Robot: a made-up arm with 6 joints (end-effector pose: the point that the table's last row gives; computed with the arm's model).
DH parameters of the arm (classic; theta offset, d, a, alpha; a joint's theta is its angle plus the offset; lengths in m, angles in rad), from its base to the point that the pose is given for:
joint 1: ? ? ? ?
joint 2: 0.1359 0 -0.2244 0
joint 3: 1.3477 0 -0.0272 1.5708
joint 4: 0 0.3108 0 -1.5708
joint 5: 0 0 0.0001 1.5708
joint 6: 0 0.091 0 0
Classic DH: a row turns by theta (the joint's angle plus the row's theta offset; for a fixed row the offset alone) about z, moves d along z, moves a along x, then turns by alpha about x.
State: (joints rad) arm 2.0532 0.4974 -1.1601 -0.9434 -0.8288 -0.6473
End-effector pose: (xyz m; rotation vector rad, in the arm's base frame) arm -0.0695 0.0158 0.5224 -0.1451 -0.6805 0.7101
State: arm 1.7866 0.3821 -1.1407 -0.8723 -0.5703 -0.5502
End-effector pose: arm -0.0405 0.0095 0.5272 -0.3362 -0.4239 0.5100
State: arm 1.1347 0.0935 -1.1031 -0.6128 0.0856 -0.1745
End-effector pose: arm -0.0186 -0.0506 0.5048 -0.4201 0.3528 0.3270
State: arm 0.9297 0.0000 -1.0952 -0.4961 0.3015 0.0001
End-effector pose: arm -0.0344 -0.0677 0.4868 -0.3210 0.5913 0.3892
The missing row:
joint 1: 0 0.0871 0 -1.5708
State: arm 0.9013 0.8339 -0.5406 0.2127 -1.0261 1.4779
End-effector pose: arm 0.1647 0.1817 0.2999 0.5341 0.8374 2.2660
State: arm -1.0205 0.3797 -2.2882 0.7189 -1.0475 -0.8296
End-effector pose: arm -0.2643 0.3317 0.4868 0.1061 -1.4250 -0.7898
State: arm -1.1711 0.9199 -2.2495 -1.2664 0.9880 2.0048
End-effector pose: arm -0.0900 0.0266 0.6396 0.9125 -0.5225 -0.4654
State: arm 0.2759 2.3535 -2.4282 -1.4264 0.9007 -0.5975
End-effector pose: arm 0.5369 0.0786 0.2992 -1.2343 1.5576 -1.8838
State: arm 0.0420 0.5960 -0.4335 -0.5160 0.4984 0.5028
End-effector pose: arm 0.2225 -0.0122 0.1970 0.1427 2.0733 -0.1980
